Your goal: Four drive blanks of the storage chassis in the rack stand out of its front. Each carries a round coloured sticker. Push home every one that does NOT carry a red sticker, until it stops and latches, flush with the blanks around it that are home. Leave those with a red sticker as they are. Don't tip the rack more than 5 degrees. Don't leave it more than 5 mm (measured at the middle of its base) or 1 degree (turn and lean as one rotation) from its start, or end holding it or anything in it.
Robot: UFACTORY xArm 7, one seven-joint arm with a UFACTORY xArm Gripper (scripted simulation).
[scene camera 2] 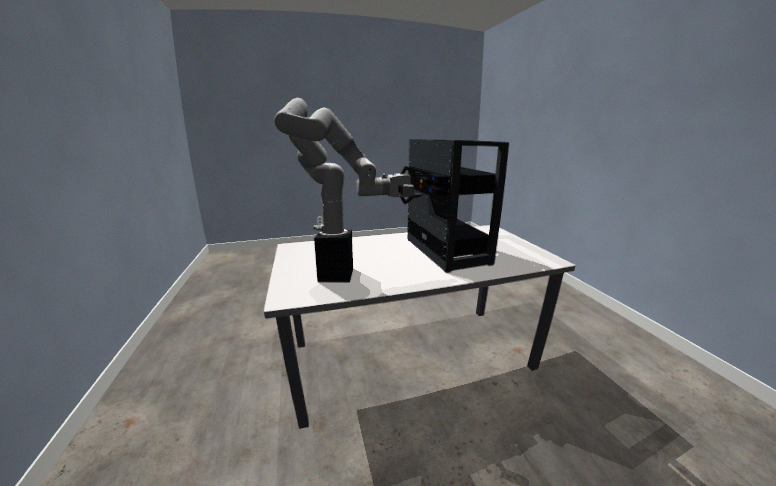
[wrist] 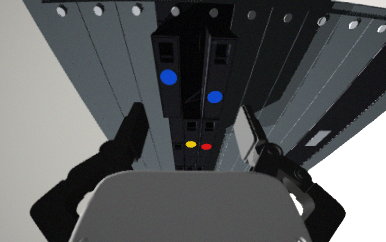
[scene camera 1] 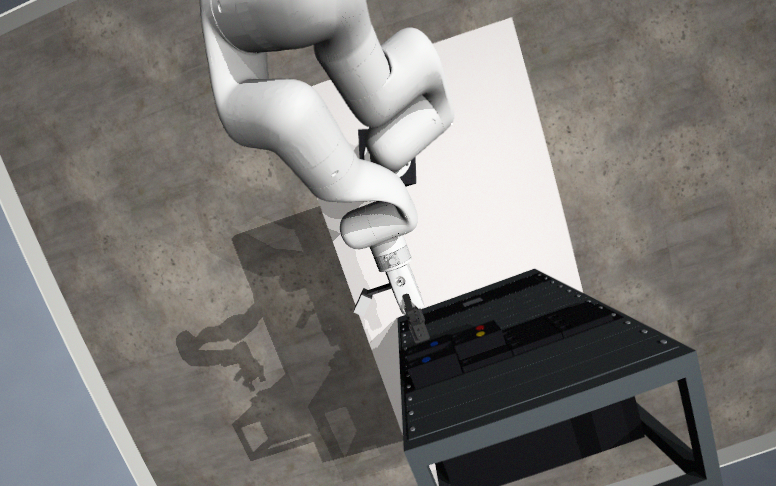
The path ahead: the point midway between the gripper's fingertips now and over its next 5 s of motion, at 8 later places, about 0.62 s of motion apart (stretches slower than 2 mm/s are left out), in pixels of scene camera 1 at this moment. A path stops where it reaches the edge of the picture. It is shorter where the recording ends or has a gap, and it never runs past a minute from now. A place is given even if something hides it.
My gripper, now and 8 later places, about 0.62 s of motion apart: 420, 331; 422, 335; 426, 333; 455, 317; 469, 316; 475, 333; 477, 337; 478, 341; 479, 345
